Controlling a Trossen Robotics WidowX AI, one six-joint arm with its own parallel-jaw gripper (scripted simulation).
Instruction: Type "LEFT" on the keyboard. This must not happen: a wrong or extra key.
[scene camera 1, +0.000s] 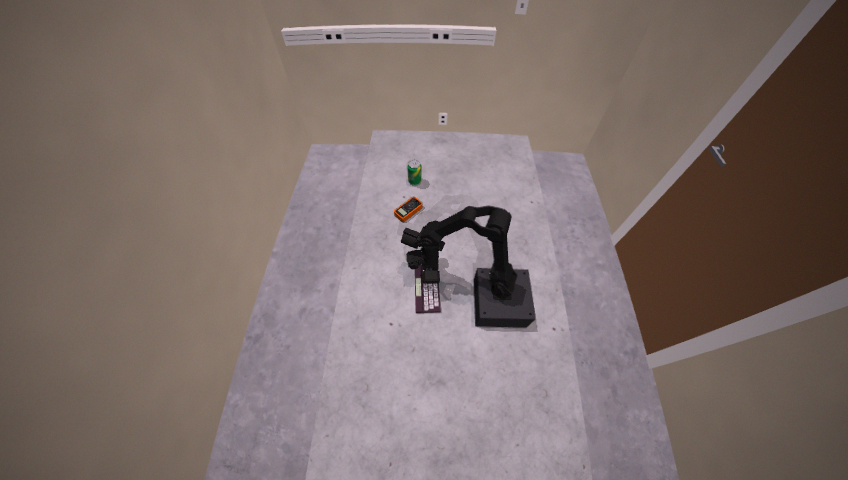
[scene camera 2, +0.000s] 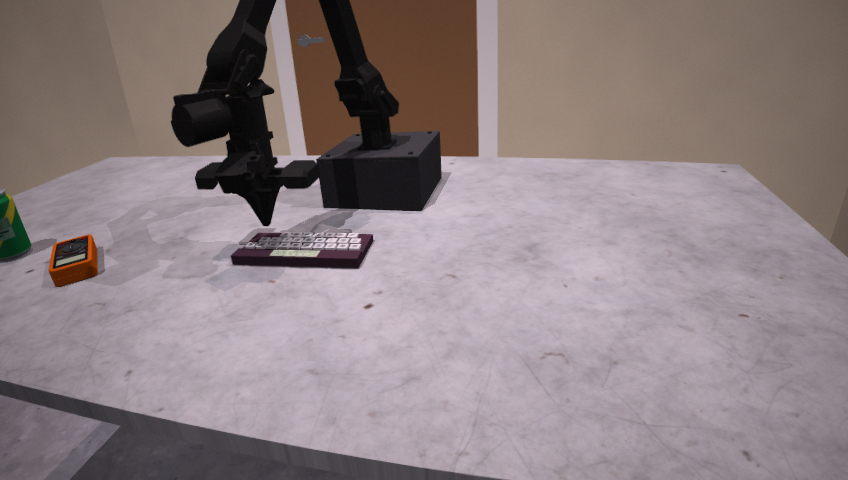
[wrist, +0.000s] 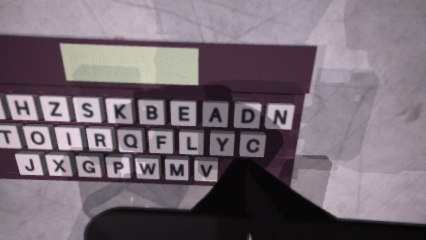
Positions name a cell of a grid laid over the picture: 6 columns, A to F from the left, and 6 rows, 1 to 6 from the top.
Observation:
I see my gripper (scene camera 2: B3).
My gripper shows as well in scene camera 1 (scene camera 1: D4) and in the wrist view (wrist: D5).

